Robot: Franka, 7 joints.
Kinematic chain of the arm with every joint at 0, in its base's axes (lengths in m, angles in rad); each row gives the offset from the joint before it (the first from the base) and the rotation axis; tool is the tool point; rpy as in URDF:
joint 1: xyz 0 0 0.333 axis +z
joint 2: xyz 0 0 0 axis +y
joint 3: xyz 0 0 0.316 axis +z
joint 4: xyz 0.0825 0 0 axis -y
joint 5: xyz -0.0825 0 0.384 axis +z
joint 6: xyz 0 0 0 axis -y
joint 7: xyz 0.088 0 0 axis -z
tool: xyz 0 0 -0.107 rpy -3.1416 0 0
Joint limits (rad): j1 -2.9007..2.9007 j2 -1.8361..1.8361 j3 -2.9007..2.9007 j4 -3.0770..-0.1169 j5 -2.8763..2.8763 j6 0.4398..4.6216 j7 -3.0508..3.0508
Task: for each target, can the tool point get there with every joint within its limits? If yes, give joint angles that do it. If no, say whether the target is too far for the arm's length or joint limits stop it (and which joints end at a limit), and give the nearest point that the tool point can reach.
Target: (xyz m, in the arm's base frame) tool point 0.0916 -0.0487 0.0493
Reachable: yes | joints -1.0347 0.6914 0.1271 -2.8430 0.3543 1.9800 -0.5783
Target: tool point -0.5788 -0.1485 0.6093
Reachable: yes | joints -1.2816 0.2260 -1.7547 -1.7916 -2.1957 2.6923 0.1683
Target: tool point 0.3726 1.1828 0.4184
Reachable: no: too far | nearest point 0.2572 0.8163 0.3919 | short by 0.385 m
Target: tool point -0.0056 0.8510 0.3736
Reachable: yes | joints 1.8582 1.4251 -1.4111 -0.4991 1.8922 2.1438 2.5501
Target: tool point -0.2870 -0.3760 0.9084
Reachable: yes | joints -1.7465 1.3156 -2.4612 -1.2126 -1.5435 1.4741 1.2242
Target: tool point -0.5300 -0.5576 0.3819
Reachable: yes | joints 0.3034 -1.1303 -1.8841 -1.0820 -1.8297 1.4131 2.3726
